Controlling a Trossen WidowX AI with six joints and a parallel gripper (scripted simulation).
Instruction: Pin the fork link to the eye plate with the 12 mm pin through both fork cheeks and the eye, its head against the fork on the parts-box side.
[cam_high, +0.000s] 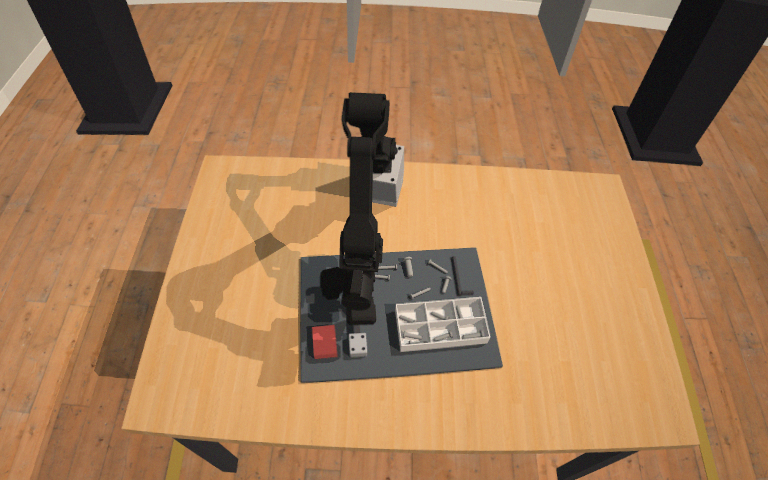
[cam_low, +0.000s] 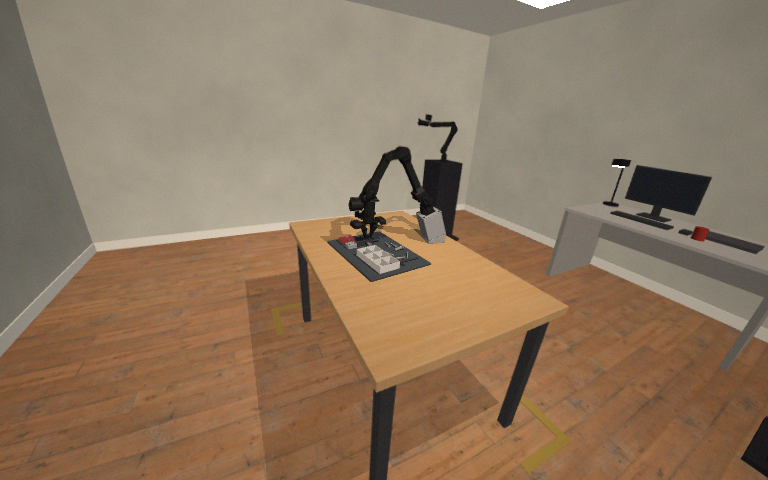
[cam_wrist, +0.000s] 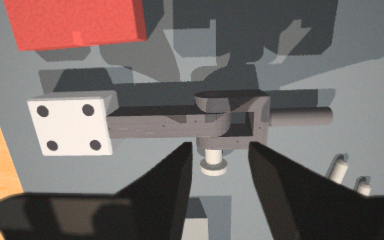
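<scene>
Right now my hand is 7 cm above the pale pin. Round my hand: dark eye plate bar (2 cm ahead, 1 cm to the right, 7 cm below); light grey block (10 cm ahead, 6 cm below); red block (9 cm ahead, 7 cm to the right, 7 cm below).
</scene>
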